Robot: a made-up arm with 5 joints.
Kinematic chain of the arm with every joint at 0, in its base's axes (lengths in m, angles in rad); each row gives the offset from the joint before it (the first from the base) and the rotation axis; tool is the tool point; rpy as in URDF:
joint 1: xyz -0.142 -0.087 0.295 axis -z
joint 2: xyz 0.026 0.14 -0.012 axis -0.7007 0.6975 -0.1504
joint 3: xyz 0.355 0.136 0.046 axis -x
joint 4: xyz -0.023 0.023 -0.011 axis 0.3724 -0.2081 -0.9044
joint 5: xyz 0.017 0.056 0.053 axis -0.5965 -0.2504 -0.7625
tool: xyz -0.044 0.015 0.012 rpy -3.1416 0 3.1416
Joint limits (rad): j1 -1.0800..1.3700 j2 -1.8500..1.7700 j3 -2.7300..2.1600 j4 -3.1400..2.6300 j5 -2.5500..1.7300
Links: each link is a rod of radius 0.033 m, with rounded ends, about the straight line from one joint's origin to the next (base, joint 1, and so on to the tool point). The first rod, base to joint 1, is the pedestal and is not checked.
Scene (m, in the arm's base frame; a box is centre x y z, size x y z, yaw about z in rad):
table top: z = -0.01
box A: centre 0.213 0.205 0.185 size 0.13 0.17 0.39 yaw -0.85
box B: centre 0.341 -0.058 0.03 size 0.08 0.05 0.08 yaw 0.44
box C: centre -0.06 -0.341 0.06 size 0.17 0.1 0.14 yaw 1
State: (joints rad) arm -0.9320 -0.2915 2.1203 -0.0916 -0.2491
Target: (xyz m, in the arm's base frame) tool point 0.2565 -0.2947 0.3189
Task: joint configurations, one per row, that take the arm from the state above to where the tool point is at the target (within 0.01 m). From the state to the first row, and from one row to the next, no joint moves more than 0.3 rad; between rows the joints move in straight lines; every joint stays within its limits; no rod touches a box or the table.
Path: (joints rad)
1: -0.6586 -0.3806 1.9313 0.1235 -0.1381
2: -0.3851 -0.4698 1.7423 0.3386 -0.0272
3: -0.1117 -0.5589 1.5533 0.5537 0.0838
4: 0.1618 -0.6480 1.3643 0.7689 0.1947
5: 0.4229 -0.5598 1.5551 0.6341 0.1119
6: 0.6840 -0.4716 1.7460 0.4993 0.0292
7: 0.9451 -0.3834 1.9368 0.3645 -0.0536
8: 1.2062 -0.2952 2.1276 0.2298 -0.1364

